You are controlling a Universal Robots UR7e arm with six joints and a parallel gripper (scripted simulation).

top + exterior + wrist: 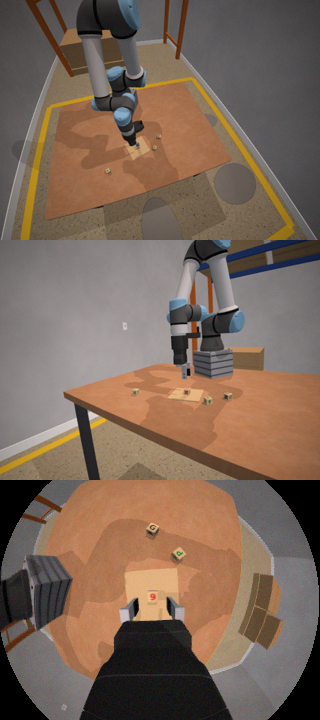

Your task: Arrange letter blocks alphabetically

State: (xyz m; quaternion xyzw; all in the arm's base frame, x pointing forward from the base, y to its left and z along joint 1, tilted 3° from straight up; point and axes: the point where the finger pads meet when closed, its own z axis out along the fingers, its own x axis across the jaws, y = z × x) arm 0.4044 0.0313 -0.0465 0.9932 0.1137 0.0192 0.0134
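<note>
Right now the tan mat is 10 cm below my hand.
</note>
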